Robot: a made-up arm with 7 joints.
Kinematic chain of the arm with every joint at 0, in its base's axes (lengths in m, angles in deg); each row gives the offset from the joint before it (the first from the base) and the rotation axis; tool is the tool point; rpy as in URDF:
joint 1: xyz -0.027 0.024 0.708 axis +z
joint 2: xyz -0.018 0 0.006 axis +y
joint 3: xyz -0.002 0 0.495 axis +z
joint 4: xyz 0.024 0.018 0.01 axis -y
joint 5: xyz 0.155 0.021 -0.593 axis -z
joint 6: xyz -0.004 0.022 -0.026 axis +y
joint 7: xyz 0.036 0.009 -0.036 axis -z
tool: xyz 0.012 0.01 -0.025 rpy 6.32 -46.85 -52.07
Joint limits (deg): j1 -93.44..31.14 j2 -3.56..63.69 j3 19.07..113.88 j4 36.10..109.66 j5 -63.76..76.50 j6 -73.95..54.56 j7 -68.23..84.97
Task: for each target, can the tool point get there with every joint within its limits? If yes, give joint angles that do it. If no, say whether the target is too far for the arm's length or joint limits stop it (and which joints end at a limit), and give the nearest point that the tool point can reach.
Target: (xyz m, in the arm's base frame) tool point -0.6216 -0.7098 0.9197
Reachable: no: joint limits stop it (at a limit: joint 1, joint 3, joint 4, joint 5, joint 6) | nearest point 0.0615 -0.9444 0.9703 | short by 0.724 m
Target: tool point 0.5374 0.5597 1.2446
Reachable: yes | joints -24.92 43.22 94.69 82.94 33.74 34.37 -33.78
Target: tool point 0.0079 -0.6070 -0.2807
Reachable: no: joint limits stop it (at a limit: joint 1, joint 2, joint 3, joint 5) | nearest point 0.1725 -0.5159 0.2502 | short by 0.563 m
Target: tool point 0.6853 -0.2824 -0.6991
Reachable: no: too far | nearest point 0.5217 -0.2120 0.2492 | short by 0.965 m
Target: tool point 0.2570 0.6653 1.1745
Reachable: yes | joints -45.40 5.50 104.16 70.19 -46.62 -20.09 -14.05
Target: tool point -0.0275 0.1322 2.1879
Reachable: no: too far | nearest point -0.0291 0.4684 1.6822 | short by 0.607 m
